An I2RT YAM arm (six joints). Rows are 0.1 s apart.
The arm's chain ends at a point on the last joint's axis. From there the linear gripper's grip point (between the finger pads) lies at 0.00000 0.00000 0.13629 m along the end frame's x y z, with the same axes.
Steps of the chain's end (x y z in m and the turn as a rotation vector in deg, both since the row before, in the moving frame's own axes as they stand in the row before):
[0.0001, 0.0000, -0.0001, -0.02, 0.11, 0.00]
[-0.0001, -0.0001, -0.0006, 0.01, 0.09, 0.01]
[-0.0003, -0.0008, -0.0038, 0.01, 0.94, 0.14]
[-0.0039, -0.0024, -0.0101, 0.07, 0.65, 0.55]
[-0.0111, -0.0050, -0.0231, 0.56, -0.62, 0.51]
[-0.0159, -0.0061, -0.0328, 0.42, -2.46, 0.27]
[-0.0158, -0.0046, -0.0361, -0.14, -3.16, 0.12]
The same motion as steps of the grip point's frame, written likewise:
[0.0004, 0.0000, -0.0001, -0.02, 0.11, 0.00]
[0.0001, -0.0001, -0.0006, 0.01, 0.09, 0.01]
[0.0019, -0.0008, -0.0038, 0.01, 0.94, 0.14]
[-0.0024, -0.0026, -0.0101, 0.07, 0.65, 0.55]
[-0.0126, -0.0063, -0.0231, 0.56, -0.62, 0.51]
[-0.0217, -0.0071, -0.0329, 0.42, -2.46, 0.27]
[-0.0233, -0.0043, -0.0363, -0.14, -3.16, 0.12]

